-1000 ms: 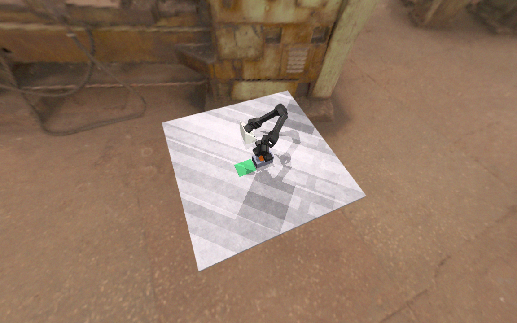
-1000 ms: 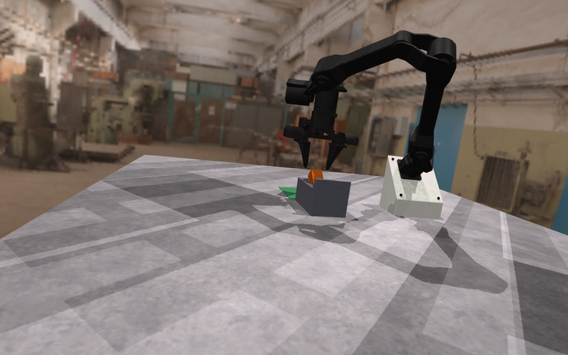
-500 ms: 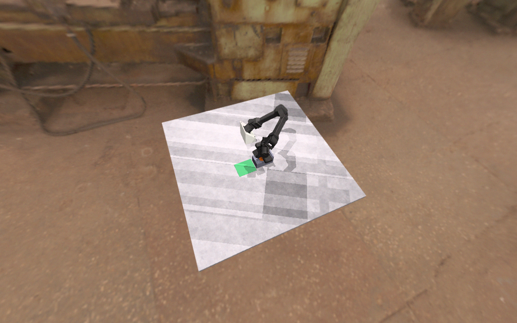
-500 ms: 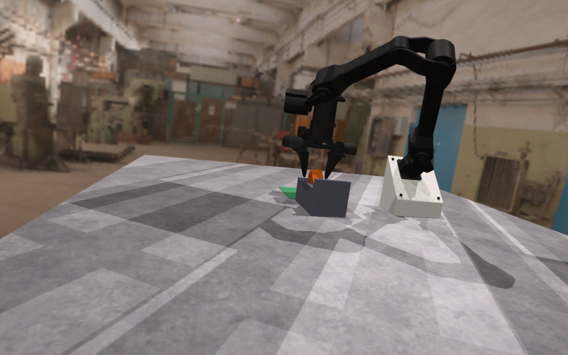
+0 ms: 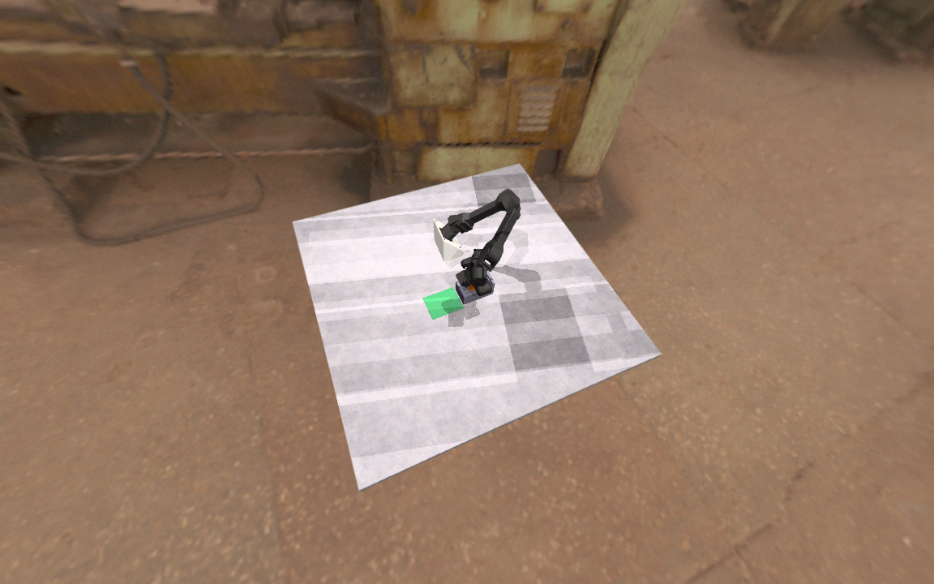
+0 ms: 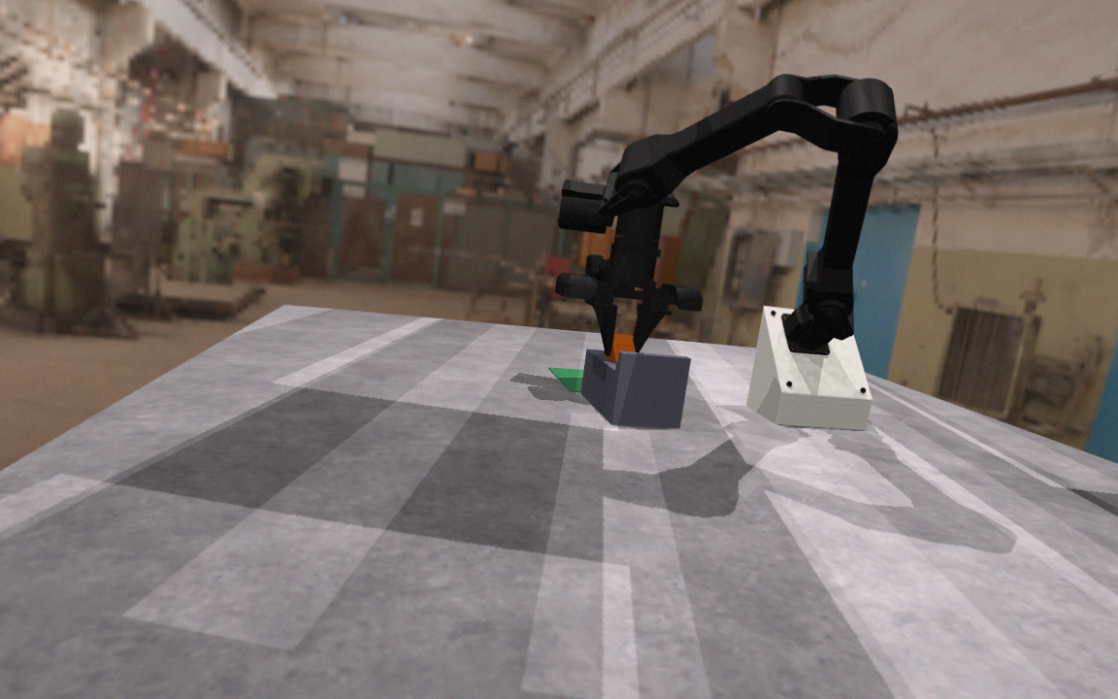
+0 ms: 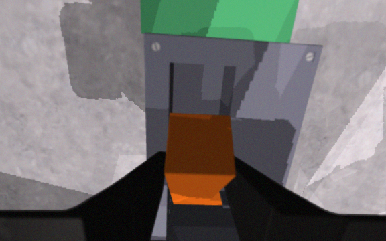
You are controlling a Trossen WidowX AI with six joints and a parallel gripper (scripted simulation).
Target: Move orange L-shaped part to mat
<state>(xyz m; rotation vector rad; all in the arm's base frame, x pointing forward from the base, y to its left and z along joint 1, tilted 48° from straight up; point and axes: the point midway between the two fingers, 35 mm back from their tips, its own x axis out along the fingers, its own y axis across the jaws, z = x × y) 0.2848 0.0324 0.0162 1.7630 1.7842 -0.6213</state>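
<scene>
Now: the green mat 150 mm to the right of my gripper tip, 80 mm below it and 10 mm behind it. Also, from my gripper tip: orange L-shaped part (30 mm to the left, 30 mm below, 20 mm behind).
</scene>
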